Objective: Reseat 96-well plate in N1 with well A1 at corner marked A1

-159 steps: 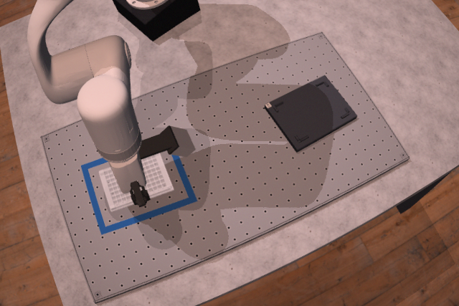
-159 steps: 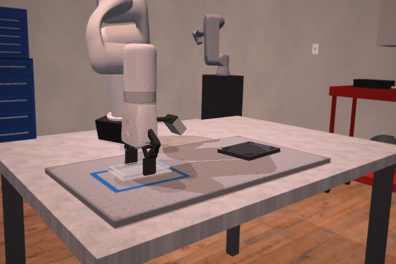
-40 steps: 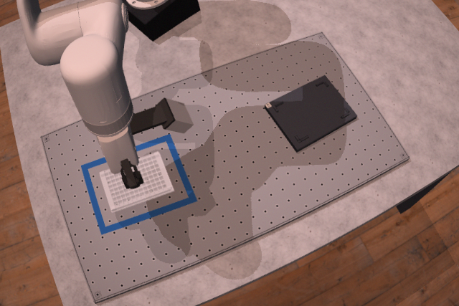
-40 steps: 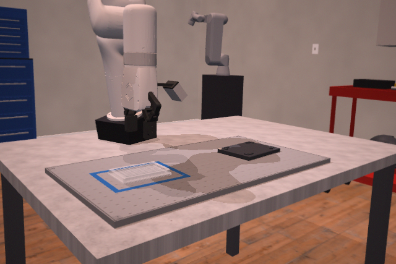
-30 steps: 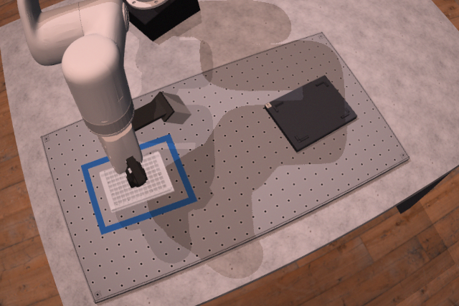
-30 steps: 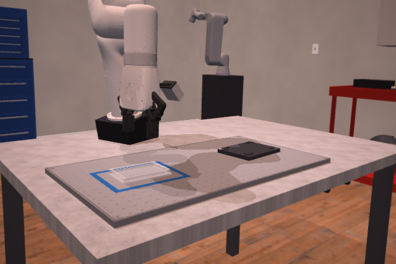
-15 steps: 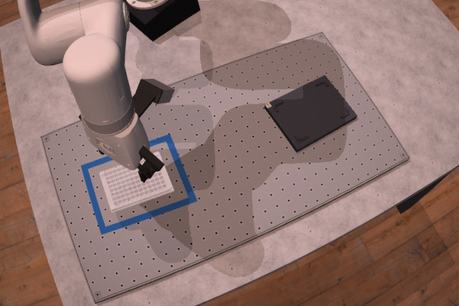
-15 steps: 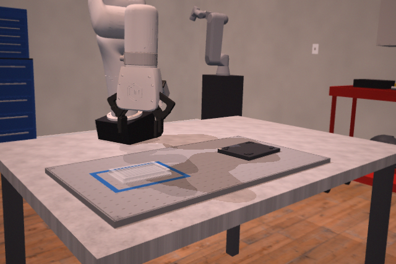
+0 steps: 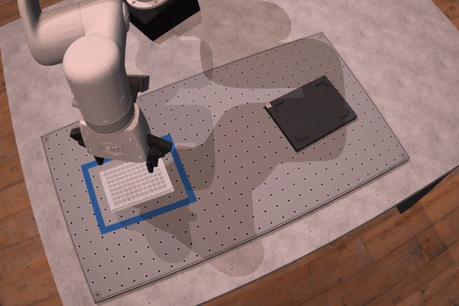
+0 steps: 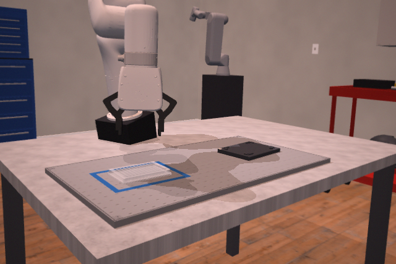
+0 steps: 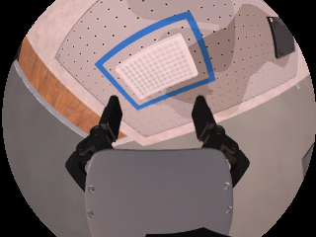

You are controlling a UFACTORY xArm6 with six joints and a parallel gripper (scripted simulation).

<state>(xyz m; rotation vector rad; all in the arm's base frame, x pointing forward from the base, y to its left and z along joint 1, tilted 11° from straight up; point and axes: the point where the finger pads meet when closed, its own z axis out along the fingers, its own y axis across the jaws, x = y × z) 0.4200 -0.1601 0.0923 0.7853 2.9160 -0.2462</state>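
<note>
Now: hand 10 cm above the 96-well plate. From my hand the other things lie so: plate nest N1: 39 cm to the left, 10 cm below, 1 cm behind; then small A1 mark: 31 cm to the left, 10 cm below, 5 cm behind.
</note>
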